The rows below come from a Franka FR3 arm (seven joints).
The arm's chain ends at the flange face. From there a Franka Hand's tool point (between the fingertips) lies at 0.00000 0.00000 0.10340 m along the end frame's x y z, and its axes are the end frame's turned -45 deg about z.
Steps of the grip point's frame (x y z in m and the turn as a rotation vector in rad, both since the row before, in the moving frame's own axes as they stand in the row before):
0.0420, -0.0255, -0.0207, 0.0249, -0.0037, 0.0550
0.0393, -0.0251, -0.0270, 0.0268, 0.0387, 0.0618
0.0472, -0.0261, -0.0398, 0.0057, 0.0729, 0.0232
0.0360, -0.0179, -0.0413, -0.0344, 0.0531, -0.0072
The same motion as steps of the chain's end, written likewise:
0.0137, -0.0461, -0.0207, 0.0150, -0.0202, 0.0550
0.0090, -0.0408, -0.0269, 0.0463, 0.0084, 0.0618
0.0099, -0.0461, -0.0395, 0.0556, 0.0475, 0.0232
0.0064, -0.0367, -0.0411, 0.0132, 0.0619, -0.0072

